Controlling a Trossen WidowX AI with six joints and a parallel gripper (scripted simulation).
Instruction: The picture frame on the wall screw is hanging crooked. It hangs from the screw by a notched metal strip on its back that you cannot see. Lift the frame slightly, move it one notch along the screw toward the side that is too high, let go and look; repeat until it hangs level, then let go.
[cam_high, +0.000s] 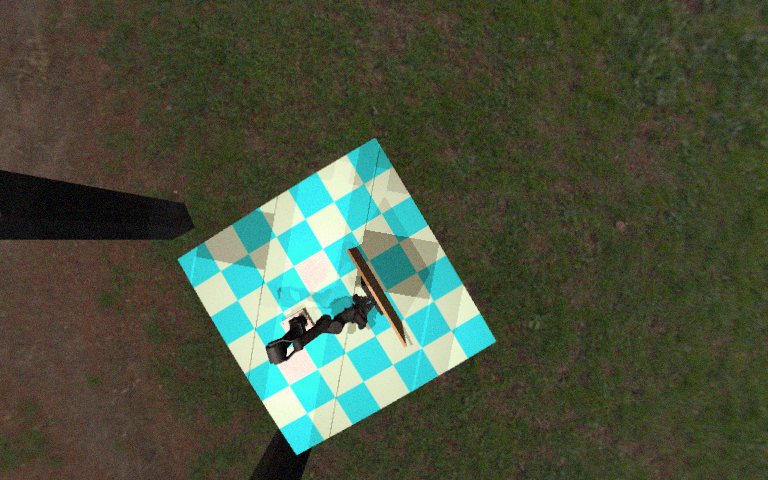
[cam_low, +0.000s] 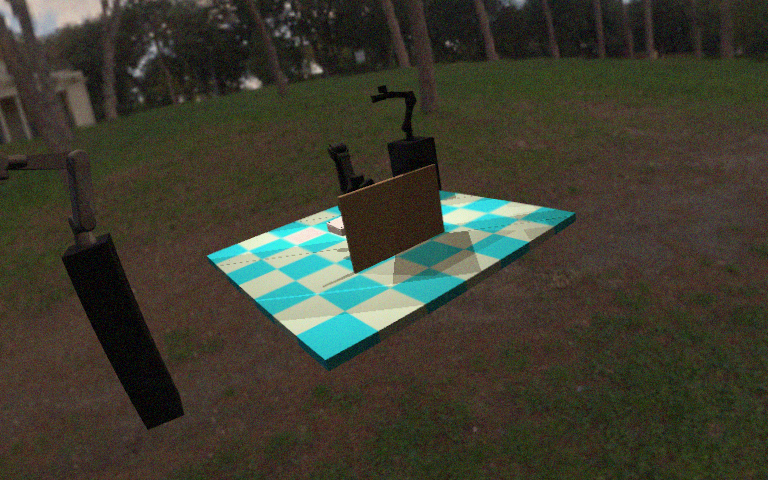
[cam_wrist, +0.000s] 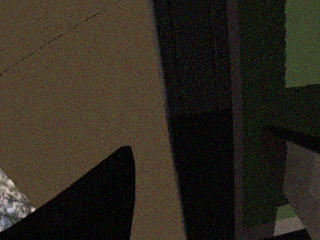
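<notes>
Now: gripper tip 5 cm above the picture frame and 2 cm to the right of it. From my gripper tip the other things lie so: wall panel 5 cm below, 2 cm to the left, 1 cm ahead.
</notes>
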